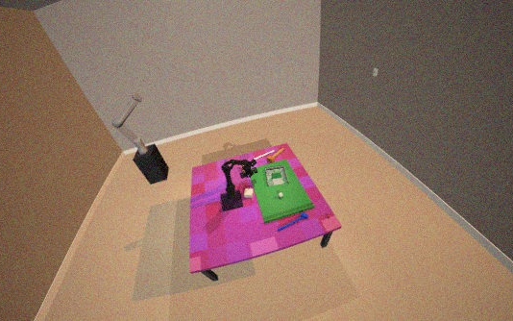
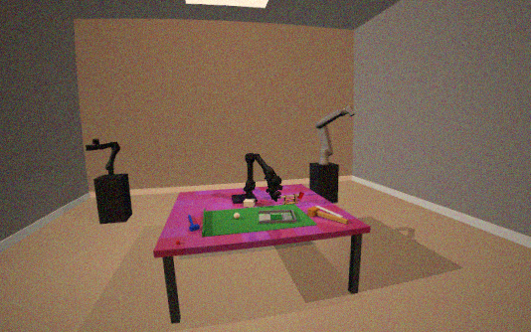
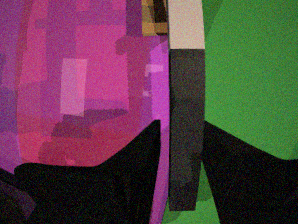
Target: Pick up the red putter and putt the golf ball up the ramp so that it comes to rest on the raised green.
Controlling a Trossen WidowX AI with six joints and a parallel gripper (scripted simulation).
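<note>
My gripper tip is now 21 cm to the left of the white cube, 6 cm past it and 1 cm above it. From my gripper tip the other things lie so: red putter (11 cm to the left, 3 cm above, 2 cm behind); then wooden stand (13 cm to the left, 2 cm behind); then green mat (24 cm ahead, 22 cm to the right, 3 cm below).
</note>
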